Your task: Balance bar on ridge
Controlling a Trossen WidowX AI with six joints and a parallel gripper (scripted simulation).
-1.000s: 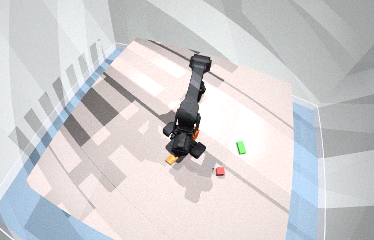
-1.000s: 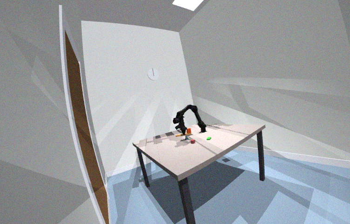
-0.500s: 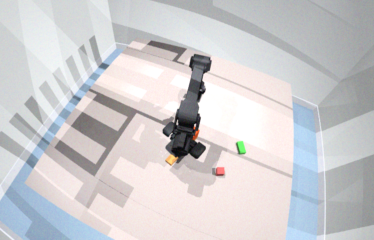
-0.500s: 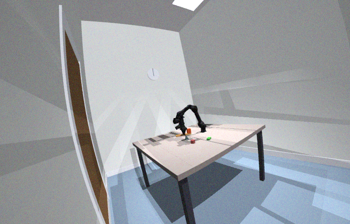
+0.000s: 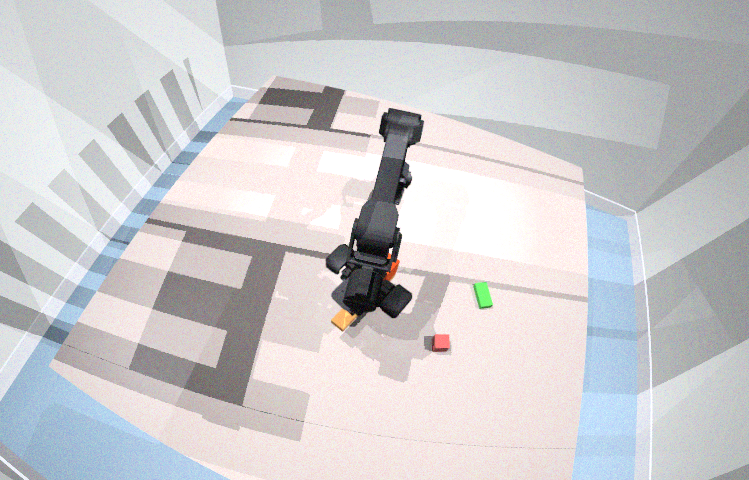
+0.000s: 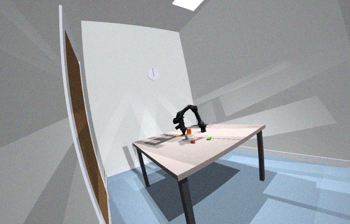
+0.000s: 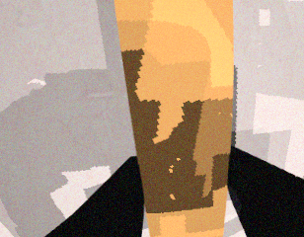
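Right now the teal ridge is 4 cm below my gripper tip, 3 cm behind it and 1 cm to the left of it. Also, from my gripper tip: red cube: 20 cm to the left, 4 cm below, 3 cm ahead; green block: 28 cm to the left, 13 cm behind, 5 cm below.
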